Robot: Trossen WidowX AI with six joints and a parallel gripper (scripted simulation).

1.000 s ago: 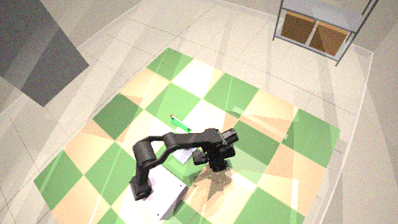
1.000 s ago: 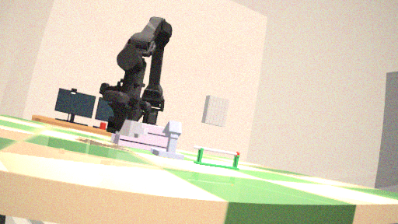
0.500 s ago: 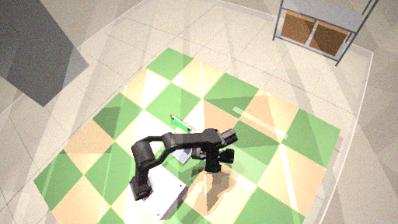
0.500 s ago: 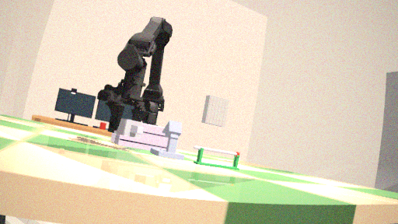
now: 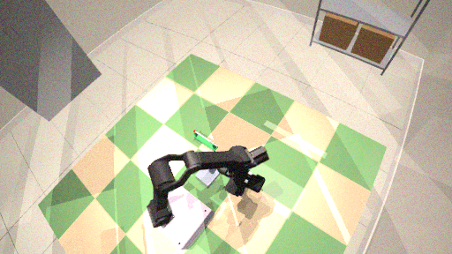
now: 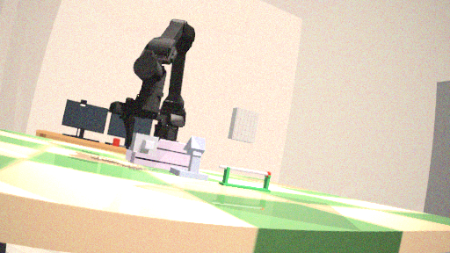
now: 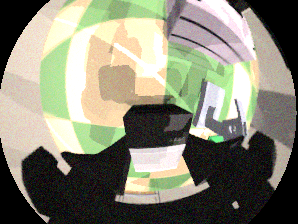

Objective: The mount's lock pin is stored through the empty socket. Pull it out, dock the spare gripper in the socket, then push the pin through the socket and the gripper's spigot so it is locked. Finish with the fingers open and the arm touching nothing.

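My gripper tip is 150 mm to the right of the socket and 40 mm past it. Also, from my gripper tip: spare gripper 20 mm ahead, 10 mm above.
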